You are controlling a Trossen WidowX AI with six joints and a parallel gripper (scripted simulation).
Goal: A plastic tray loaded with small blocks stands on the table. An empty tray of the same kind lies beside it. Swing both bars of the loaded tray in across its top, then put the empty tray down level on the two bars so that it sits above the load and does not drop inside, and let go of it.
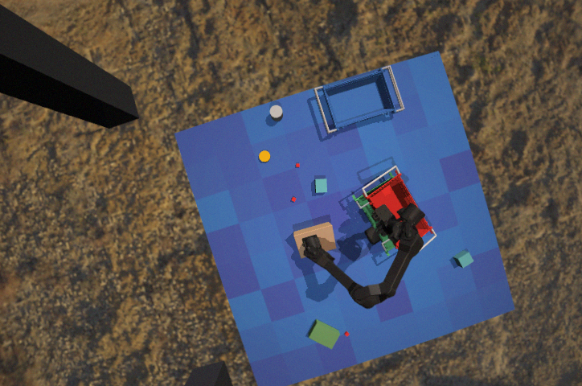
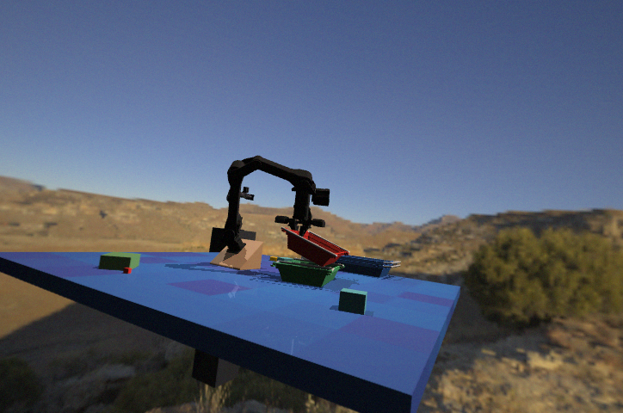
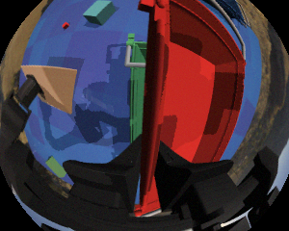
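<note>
The red tray is 80 mm ahead of my gripper tip and 20 mm to the left of it. From my gripper tip the other things lie so: small red block: 110 mm below, 40 mm ahead, 10 mm to the left; then small red cube: 480 mm to the right, 270 mm behind, 120 mm below; then green block: 440 mm to the right, 370 mm behind, 110 mm below.
</note>
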